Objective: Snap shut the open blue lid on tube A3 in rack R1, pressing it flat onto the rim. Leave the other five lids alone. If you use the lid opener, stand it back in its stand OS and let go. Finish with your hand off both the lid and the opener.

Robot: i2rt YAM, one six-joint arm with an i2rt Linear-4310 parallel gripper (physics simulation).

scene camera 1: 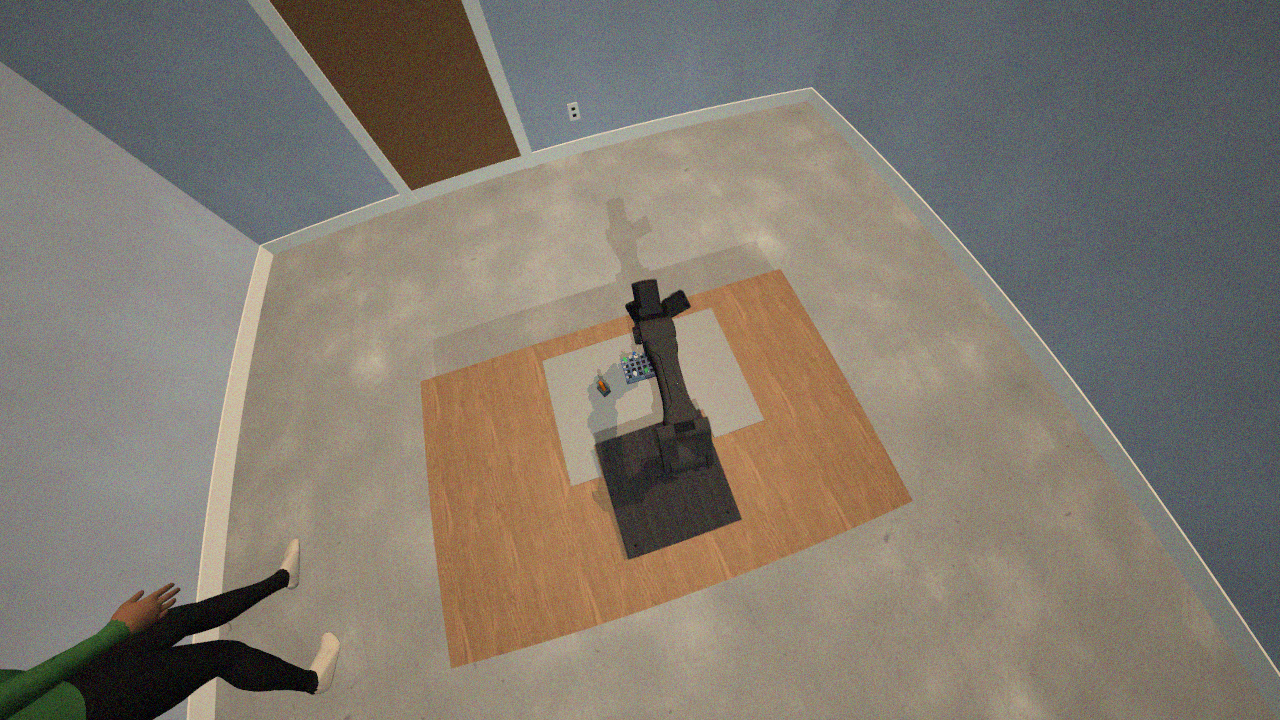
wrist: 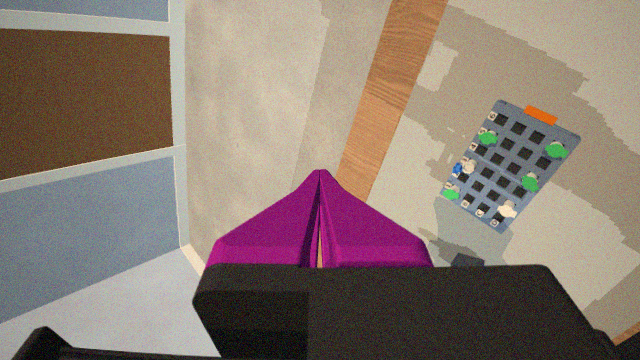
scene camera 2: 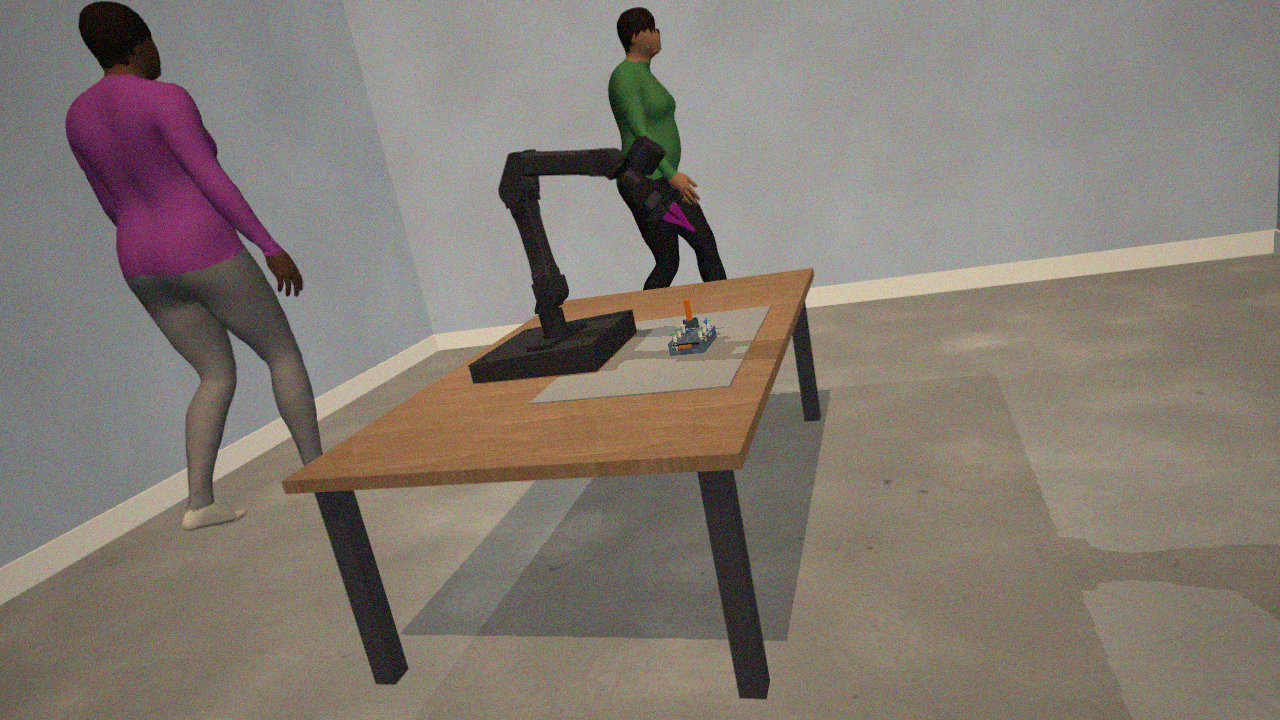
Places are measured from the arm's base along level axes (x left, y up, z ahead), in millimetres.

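Where they show: gripper, fingertip midpoint: (wrist: 320, 180) (scene camera 2: 694, 231); arm's base at its link origin: (scene camera 2: 557, 338).
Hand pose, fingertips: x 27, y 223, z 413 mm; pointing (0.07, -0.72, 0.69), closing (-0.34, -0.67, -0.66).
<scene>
Each offset is from my fingertips to the centre of the thing. "*": to the spot under its first point. Level surfaces: height alone.
My gripper (scene camera 2: 692, 229) (wrist: 320, 180) has its magenta fingers shut and empty, high above the table. Rack R1 @[dx +18, dy -248, dz -62 mm] (scene camera 1: 640, 379) (scene camera 2: 703, 346) (wrist: 564, 135) stands on the mat, to the right of the fingers in the wrist view. The blue lid @[dx +39, dy -225, dz -29 mm] (wrist: 457, 168) is open, sticking out beside the whitish rim of tube A3 @[* dx +34, dy -239, dz -34 mm] (wrist: 469, 165). Green lids (wrist: 488, 138) (wrist: 556, 149) and a white lid @[dx +47, dy -232, dz -94 mm] (wrist: 507, 209) show on other tubes. The orange lid opener @[dx +160, dy -234, dz -122 mm] (scene camera 1: 601, 384) (scene camera 2: 688, 308) stands upright in its dark stand (scene camera 1: 605, 392) (scene camera 2: 690, 322) (wrist: 467, 260); the wrist view shows part of the stand.
The grey mat @[dy -280 mm] (scene camera 1: 572, 456) (scene camera 2: 617, 388) lies on the wooden table @[dy -283 mm] (scene camera 1: 501, 537) (scene camera 2: 537, 447). The black arm base (scene camera 1: 671, 510) (scene camera 2: 537, 356) stands behind the rack. Two people (scene camera 2: 170, 179) (scene camera 2: 648, 116) stand beyond the table. Shadows cross the mat.
</scene>
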